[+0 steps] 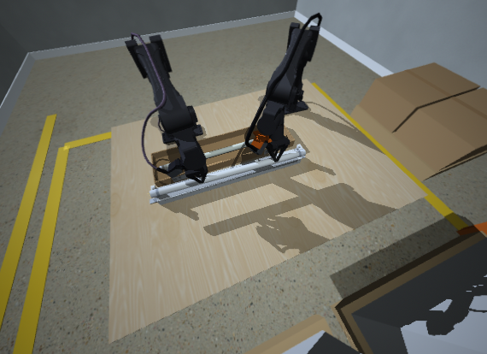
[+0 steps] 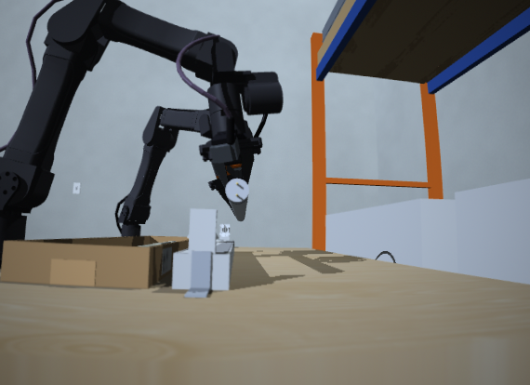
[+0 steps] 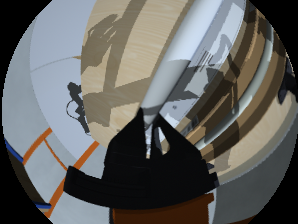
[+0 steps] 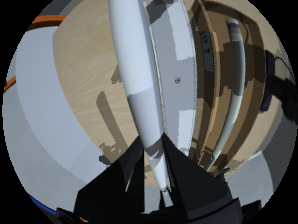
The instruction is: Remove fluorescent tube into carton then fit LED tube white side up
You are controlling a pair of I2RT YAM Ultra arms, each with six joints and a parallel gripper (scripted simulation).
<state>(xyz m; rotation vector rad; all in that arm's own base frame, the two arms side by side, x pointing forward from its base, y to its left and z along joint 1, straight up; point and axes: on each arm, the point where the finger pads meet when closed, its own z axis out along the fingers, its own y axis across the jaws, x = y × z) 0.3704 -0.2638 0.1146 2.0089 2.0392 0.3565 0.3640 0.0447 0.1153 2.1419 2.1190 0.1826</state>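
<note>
My right gripper is now 120 mm to the right of the LED tube and 10 mm above it. Also, from my right hand: brown carton: 180 mm behind, 130 mm to the left, 90 mm below; white fixture: 40 mm behind, 130 mm to the left, 60 mm below; old fluorescent tube: 180 mm behind, 130 mm to the left, 100 mm below.
</note>
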